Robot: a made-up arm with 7 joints. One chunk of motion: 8 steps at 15 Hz.
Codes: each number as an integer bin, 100 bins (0 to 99) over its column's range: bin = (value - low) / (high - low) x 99, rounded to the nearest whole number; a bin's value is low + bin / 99 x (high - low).
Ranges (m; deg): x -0.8..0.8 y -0.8..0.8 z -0.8..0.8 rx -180..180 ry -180..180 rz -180..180
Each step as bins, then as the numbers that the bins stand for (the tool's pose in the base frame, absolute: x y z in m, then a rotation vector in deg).
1 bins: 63 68 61 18 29 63
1 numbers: 0.2182 0.2990 0.1859 -114.55 -74.55 49.09
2 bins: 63 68 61 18 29 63
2 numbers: 0.2182 0.2990 0.1859 -114.55 -74.55 49.09
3 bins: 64 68 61 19 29 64
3 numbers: 0.2343 0.2990 0.1859 -110.91 -74.55 52.73
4 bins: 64 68 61 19 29 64
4 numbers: 0.2343 0.2990 0.1859 -110.91 -74.55 52.73
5 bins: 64 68 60 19 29 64
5 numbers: 0.2343 0.2990 0.1697 -110.91 -74.55 52.73
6 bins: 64 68 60 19 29 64
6 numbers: 0.2343 0.2990 0.1697 -110.91 -74.55 52.73
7 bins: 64 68 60 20 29 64
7 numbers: 0.2343 0.2990 0.1697 -107.27 -74.55 52.73
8 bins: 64 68 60 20 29 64
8 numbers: 0.2343 0.2990 0.1697 -107.27 -74.55 52.73
